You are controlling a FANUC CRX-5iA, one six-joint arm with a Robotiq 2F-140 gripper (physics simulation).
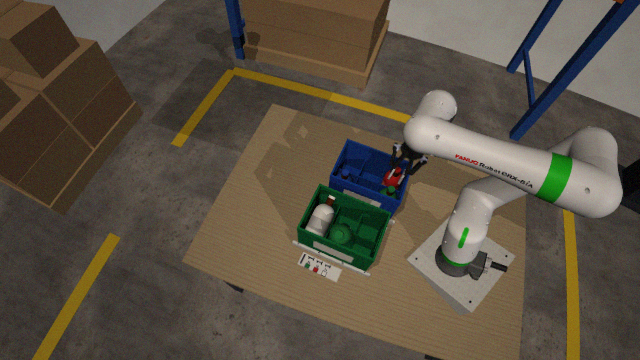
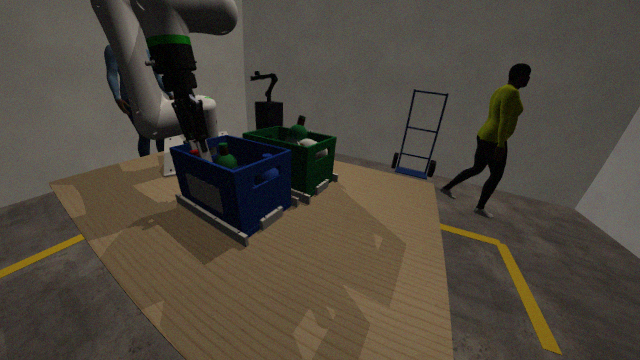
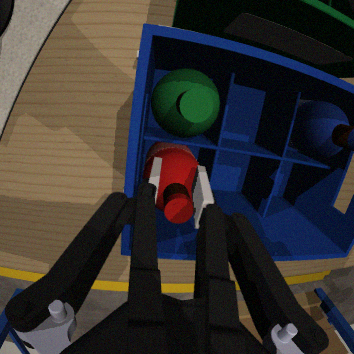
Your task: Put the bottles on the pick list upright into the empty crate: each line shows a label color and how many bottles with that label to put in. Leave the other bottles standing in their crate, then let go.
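Frame: origin at the arm's base, x ahead, y left, z up, level; centimetres.
Where they show: gripper, fingertip midpoint: [image 1: 394, 179] [image 3: 176, 173]; arm's base, link origin: [image 1: 454, 259].
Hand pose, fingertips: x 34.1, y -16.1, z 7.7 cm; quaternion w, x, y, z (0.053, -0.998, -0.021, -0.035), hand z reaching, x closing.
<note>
Each offset is from my fingertips to the top centre of the thing. Level surfaces: height alone.
My gripper [image 1: 397, 175] [image 2: 200, 150] [image 3: 176, 173] is shut on the red bottle {dz +3.9, dx +0.3, dy -2.1 cm} [image 1: 393, 180] [image 2: 194, 152] [image 3: 176, 175], its pads on both sides; the bottle is in a corner compartment of the blue crate {dz +5.1, dx +8.8, dy +3.4 cm} [image 1: 339, 161] [image 2: 265, 205] [image 3: 134, 150]. A green bottle {dz +3.9, dx -0.6, dy +6.9 cm} [image 1: 390, 191] [image 2: 226, 161] [image 3: 185, 102] stands in the adjoining compartment, and a blue bottle {dz +3.9, dx +17.5, dy +9.0 cm} [image 1: 345, 174] [image 2: 270, 174] [image 3: 322, 127] is at the other end. The green crate [image 1: 367, 260] [image 2: 318, 172] holds a white bottle {dz +5.3, dx +17.1, dy +27.5 cm} [image 1: 320, 220] [image 2: 308, 143] and a green bottle {dz +11.1, dx +8.5, dy +31.4 cm} [image 1: 341, 233] [image 2: 298, 131]. The pick list {dz -12.2, dx +10.6, dy +41.0 cm} [image 1: 320, 267] shows green 1, red 1, white 1.
The two crates stand close side by side on the wooden table {dz -12.4 cm} [image 1: 240, 220] [image 2: 380, 220], with pale strips [image 1: 332, 258] [image 2: 212, 220] along their edges. The robot's base plate [image 1: 430, 265] is beside them. A person in yellow [image 2: 501, 117] and a hand truck [image 2: 421, 130] are beyond the table.
</note>
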